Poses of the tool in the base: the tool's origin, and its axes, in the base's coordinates. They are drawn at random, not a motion.
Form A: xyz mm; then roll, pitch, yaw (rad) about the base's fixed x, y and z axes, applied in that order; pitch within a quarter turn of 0, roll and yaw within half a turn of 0.
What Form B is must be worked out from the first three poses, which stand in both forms.
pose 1, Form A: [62 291 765 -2.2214 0.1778 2.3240]
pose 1, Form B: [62 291 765 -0.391 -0.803 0.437 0.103]
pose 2, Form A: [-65 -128 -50 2.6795 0.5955 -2.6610]
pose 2, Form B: [-65 -128 -50 -0.287 0.888 0.281 0.225]
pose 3, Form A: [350 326 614 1.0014 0.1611 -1.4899]
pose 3, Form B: [350 326 614 0.400 -0.272 -0.621 0.617]
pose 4, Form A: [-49 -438 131 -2.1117 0.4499 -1.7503]
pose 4, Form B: [-49 -438 131 -0.459 0.722 -0.244 0.457]
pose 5, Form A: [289 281 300 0.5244 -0.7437 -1.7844]
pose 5, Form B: [289 281 300 -0.122 -0.408 -0.641 0.638]
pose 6, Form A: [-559 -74 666 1.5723 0.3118 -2.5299]
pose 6, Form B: [-559 -74 666 0.315 -0.634 -0.699 0.105]
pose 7, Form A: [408 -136 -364 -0.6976 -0.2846 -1.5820]
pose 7, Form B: [408 -136 -364 -0.333 0.147 -0.696 0.620]
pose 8, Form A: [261 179 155 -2.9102 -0.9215 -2.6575]
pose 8, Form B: [261 179 155 0.263 -0.851 0.206 0.404]
